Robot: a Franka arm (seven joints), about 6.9 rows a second.
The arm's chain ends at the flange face. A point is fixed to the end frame.
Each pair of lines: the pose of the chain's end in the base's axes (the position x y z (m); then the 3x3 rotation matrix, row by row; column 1 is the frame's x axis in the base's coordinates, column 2 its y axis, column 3 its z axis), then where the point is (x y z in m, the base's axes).
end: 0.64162 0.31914 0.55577; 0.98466 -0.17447 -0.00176; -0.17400 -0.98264 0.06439; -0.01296 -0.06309 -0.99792
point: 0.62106 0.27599 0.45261
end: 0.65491 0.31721 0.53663; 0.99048 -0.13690 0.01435; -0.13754 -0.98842 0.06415; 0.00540 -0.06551 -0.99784
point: 0.63787 0.27331 0.43315
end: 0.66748 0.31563 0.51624; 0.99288 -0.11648 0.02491; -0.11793 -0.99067 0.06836; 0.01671 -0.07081 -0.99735
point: 0.65254 0.27181 0.41240
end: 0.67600 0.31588 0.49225; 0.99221 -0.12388 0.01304; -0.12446 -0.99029 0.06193; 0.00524 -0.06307 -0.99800
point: 0.65949 0.27151 0.38888
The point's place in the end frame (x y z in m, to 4 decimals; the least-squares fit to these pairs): -0.0114 0.0525 0.1002
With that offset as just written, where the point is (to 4 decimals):
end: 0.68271 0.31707 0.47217; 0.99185 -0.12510 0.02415; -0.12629 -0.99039 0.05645; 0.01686 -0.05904 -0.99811
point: 0.6673 0.2722 0.3689
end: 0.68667 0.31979 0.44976; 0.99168 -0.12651 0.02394; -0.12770 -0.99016 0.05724; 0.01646 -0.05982 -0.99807
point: 0.6711 0.2750 0.3464
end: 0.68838 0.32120 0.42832; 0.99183 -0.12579 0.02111; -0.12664 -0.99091 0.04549; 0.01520 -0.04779 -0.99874
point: 0.6726 0.2752 0.3256
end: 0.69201 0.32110 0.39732; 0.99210 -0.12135 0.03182; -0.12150 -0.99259 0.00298; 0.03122 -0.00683 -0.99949
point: 0.6775 0.2707 0.2965
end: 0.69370 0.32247 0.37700; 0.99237 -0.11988 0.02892; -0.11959 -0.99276 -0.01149; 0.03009 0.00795 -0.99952
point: 0.6790 0.2706 0.2769
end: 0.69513 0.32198 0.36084; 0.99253 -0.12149 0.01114; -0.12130 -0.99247 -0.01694; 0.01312 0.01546 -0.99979
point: 0.6786 0.2696 0.2613
